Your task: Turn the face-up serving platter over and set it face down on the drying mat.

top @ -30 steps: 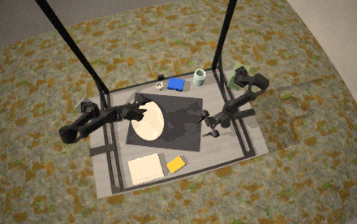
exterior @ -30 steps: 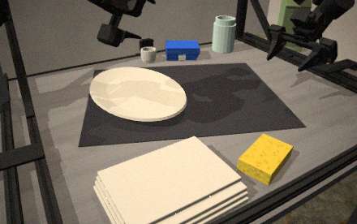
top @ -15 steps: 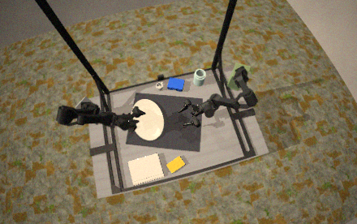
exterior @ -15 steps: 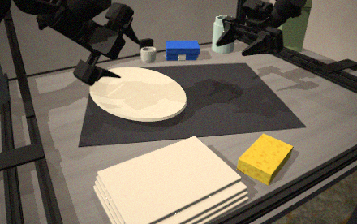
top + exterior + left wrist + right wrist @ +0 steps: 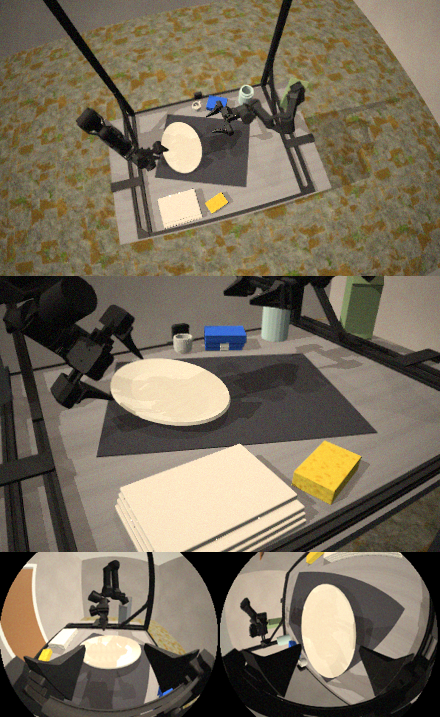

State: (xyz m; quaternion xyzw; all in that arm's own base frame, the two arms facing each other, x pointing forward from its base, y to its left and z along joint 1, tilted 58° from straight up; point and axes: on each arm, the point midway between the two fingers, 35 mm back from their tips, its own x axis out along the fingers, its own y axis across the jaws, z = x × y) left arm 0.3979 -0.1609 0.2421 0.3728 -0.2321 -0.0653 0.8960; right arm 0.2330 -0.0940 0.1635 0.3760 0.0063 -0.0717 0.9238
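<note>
The cream oval serving platter lies 12 cm to the left of my right hand, 10 cm below it and 4 cm behind it. Also, from my right hand: blue box: 38 cm to the left, 26 cm behind, 8 cm below; then small cup: 28 cm behind, 26 cm to the left, 9 cm below; then dark drying mat: 24 cm to the left, 11 cm below, 1 cm behind.
Now: the cream oval serving platter 20 mm ahead of my left hand, 210 mm to the right of it and 190 mm below it. Also, from my left hand: blue box: 190 mm behind, 50 mm to the left, 170 mm below; then small cup: 210 mm behind, 60 mm to the right, 180 mm below; then dark drying mat: 60 mm ahead, 90 mm to the right, 200 mm below.
</note>
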